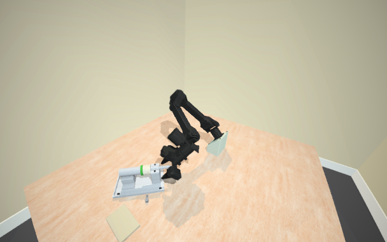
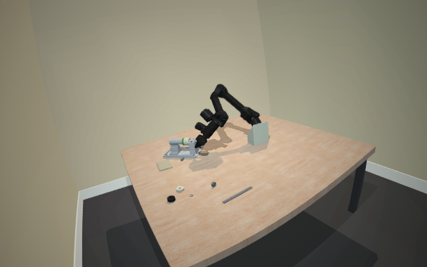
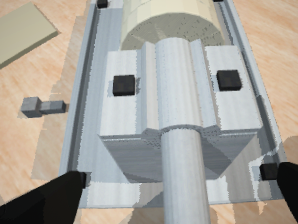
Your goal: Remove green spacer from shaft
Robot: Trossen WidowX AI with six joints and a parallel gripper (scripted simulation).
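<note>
My gripper tip is 30 mm short of the grey shaft, 30 mm to the left of it and 20 mm below it. Also, from my gripper tip: tan square plate (240 mm ahead, 50 mm below); then cream spacer (40 mm ahead, 50 mm to the right, 20 mm above); then green spacer (60 mm ahead, 70 mm to the right, 20 mm above).
</note>
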